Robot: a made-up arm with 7 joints.
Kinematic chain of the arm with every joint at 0, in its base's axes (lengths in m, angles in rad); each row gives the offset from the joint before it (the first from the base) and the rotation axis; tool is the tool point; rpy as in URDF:
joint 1: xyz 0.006 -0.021 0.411 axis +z
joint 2: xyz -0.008 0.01 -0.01 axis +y
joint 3: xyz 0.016 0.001 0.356 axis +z
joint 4: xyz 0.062 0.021 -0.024 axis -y
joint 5: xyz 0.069 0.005 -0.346 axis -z
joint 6: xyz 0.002 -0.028 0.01 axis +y
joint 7: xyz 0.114 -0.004 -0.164 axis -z
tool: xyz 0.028 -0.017 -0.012 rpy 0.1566 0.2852 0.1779
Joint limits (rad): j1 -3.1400..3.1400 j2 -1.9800..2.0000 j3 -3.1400..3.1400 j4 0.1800..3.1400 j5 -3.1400..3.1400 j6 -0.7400..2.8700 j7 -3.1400..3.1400
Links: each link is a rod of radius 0.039 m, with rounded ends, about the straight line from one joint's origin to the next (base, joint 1, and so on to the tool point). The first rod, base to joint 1, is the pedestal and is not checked.
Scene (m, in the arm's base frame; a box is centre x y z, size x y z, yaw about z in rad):
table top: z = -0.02
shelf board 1: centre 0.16 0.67 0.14 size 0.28 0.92 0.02 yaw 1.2
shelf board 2: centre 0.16 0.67 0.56 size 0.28 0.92 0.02 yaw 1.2
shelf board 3: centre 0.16 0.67 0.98 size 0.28 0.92 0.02 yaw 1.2
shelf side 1: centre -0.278 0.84 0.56 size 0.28 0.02 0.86 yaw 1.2
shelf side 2: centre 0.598 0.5 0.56 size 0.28 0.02 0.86 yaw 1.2
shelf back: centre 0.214 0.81 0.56 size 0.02 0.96 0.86 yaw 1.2
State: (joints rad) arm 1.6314 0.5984 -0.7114 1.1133 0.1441 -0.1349 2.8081
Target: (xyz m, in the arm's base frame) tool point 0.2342 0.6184 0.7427
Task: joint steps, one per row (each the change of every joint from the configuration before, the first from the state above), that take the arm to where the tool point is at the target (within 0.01 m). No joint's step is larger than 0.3 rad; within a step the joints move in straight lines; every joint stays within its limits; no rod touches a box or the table.
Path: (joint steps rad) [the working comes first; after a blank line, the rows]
Joints at the target: 1.7419 0.3624 -0.6660 1.5932 0.0900 -0.2347 2.8218
Straight joint move there: touches shelf board 2.

1: 0.0276 -0.2482 -0.0190 -0.2666 0.0462 0.0148 -0.0115
2: 0.0275 -0.2483 -0.0191 -0.2666 0.0461 0.0148 -0.0116
3: 0.0240 -0.2552 0.1271 0.0262 -0.0248 -0.0369 0.0081
4: 0.0241 -0.2552 0.1270 0.0262 -0.0249 -0.0369 0.0082
5: 0.0240 -0.2553 0.1270 0.0263 -0.0249 -0.0369 0.0081
6: -0.0042 0.2566 -0.0744 0.2336 -0.0179 -0.0047 0.0031
7: -0.0042 0.2565 -0.0744 0.2336 -0.0180 -0.0047 0.0031
8: -0.0042 0.2565 -0.0744 0.2336 -0.0179 -0.0047 0.0031
9: -0.0041 0.2566 -0.0744 0.2336 -0.0180 -0.0046 0.0031

